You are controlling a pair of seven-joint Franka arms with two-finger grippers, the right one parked.
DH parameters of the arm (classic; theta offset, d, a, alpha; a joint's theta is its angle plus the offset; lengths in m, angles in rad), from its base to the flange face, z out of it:
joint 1: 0 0.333 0 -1.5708
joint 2: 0 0 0 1.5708
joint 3: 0 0.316 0.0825 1.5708
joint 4: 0 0 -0.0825 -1.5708
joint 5: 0 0.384 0 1.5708
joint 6: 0 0 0.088 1.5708
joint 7: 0 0.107 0 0
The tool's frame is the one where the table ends.
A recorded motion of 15 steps. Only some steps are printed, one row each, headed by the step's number.
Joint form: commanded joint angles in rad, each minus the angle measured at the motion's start. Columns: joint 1, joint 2, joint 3, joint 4, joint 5, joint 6, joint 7.
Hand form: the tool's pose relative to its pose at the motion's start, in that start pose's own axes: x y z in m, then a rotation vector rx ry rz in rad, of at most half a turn. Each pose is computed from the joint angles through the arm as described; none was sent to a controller.
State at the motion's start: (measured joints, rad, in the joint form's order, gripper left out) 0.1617 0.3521 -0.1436 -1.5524 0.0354 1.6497 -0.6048
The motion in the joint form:
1: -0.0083 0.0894 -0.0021 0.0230 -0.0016 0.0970 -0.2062
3: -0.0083 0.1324 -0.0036 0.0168 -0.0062 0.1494 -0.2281
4: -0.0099 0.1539 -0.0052 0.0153 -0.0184 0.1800 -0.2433
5: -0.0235 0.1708 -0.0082 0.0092 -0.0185 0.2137 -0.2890
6: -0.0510 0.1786 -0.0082 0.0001 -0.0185 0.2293 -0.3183
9: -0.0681 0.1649 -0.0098 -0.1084 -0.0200 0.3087 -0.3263
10: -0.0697 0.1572 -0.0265 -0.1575 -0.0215 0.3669 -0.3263
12: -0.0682 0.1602 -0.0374 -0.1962 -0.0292 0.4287 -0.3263
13: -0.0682 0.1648 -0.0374 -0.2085 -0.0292 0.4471 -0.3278
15: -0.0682 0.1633 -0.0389 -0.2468 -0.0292 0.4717 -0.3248
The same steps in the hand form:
1: 0.0244 0.0222 0.0341 -0.0304 0.0155 -0.1960
3: 0.0352 0.0305 0.0591 -0.0415 0.0105 -0.2172
4: 0.0394 0.0367 0.0706 -0.0580 0.0058 -0.2324
5: 0.0380 0.0488 0.0813 -0.0657 0.0118 -0.2625
6: 0.0287 0.0649 0.0897 -0.0607 0.0126 -0.2651
9: 0.0127 0.0713 0.1262 -0.0466 0.0035 -0.2531
10: 0.0028 0.0787 0.1391 -0.0622 0.0120 -0.2354
12: -0.0017 0.0835 0.1533 -0.0847 0.0180 -0.2298
13: -0.0018 0.0836 0.1603 -0.0865 0.0184 -0.2315
15: -0.0070 0.0815 0.1751 -0.0778 0.0100 -0.2266

